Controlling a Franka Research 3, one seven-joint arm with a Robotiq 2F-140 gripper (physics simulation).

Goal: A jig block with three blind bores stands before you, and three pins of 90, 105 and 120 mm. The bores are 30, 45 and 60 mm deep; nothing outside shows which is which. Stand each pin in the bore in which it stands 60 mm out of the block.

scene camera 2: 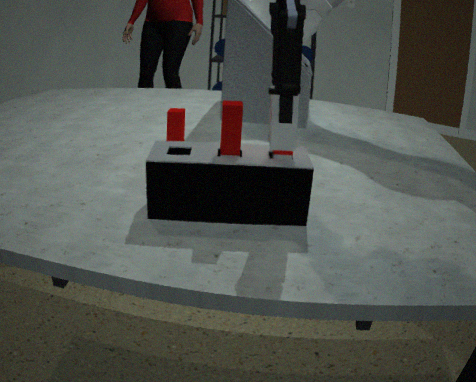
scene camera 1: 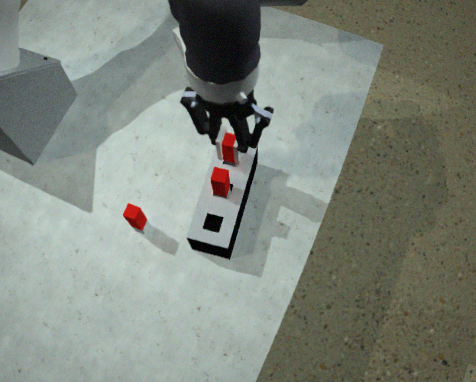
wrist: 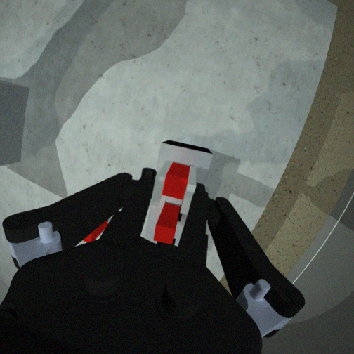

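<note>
The jig block [scene camera 1: 205,207] [scene camera 2: 227,192] [wrist: 186,152] stands on the table. My gripper [scene camera 1: 229,147] [scene camera 2: 284,140] [wrist: 178,174] is shut on a red pin [scene camera 1: 229,148] [scene camera 2: 283,153] [wrist: 176,181], held upright at the bore on the right in scene camera 2; its depth there is hidden. Another red pin [scene camera 1: 220,181] [scene camera 2: 231,127] [wrist: 167,222] stands upright in the middle bore, well out of the block. The third bore [scene camera 1: 213,222] [scene camera 2: 179,150] is empty. A third red pin [scene camera 1: 135,216] [scene camera 2: 175,125] [wrist: 95,232] stands on the table beside the block.
The pale table [scene camera 1: 150,310] [scene camera 2: 75,210] [wrist: 215,90] has its edge beyond the block's long side. A grey angular body [scene camera 1: 35,105] [scene camera 2: 247,75] [wrist: 11,122] stands behind the block in scene camera 2. A person in red [scene camera 2: 170,10] stands in the background.
</note>
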